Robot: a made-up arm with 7 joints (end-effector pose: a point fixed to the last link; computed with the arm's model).
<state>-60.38 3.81 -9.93 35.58 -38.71 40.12 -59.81</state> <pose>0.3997 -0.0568 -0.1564 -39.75 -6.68 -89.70</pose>
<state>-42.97 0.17 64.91 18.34 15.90 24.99 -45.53</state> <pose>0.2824 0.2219 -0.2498 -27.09 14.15 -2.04</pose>
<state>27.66 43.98 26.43 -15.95 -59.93 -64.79 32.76</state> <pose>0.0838 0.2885 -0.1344 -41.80 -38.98 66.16</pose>
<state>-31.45 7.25 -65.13 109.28 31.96 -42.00 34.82</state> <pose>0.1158 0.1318 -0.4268 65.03 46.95 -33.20</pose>
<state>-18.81 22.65 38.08 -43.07 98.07 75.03 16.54</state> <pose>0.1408 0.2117 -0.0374 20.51 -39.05 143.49</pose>
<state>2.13 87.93 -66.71 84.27 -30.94 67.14 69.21</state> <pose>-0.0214 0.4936 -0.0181 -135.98 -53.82 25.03</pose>
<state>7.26 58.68 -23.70 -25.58 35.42 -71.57 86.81</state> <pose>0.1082 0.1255 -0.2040 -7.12 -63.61 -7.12</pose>
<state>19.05 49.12 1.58 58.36 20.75 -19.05 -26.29</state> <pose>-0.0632 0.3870 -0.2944 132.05 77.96 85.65</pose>
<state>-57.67 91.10 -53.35 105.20 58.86 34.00 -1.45</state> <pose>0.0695 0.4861 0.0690 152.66 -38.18 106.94</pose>
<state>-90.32 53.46 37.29 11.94 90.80 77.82 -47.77</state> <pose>0.2002 0.3002 0.2012 5.98 12.74 76.49</pose>
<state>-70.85 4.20 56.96 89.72 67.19 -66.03 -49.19</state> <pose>0.3951 0.0032 -0.2232 32.74 -4.48 -74.91</pose>
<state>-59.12 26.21 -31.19 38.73 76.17 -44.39 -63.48</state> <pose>0.3953 0.0288 -0.1774 175.92 74.04 16.47</pose>
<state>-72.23 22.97 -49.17 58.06 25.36 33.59 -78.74</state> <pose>0.4377 0.0432 -0.1645 -131.48 84.17 154.42</pose>
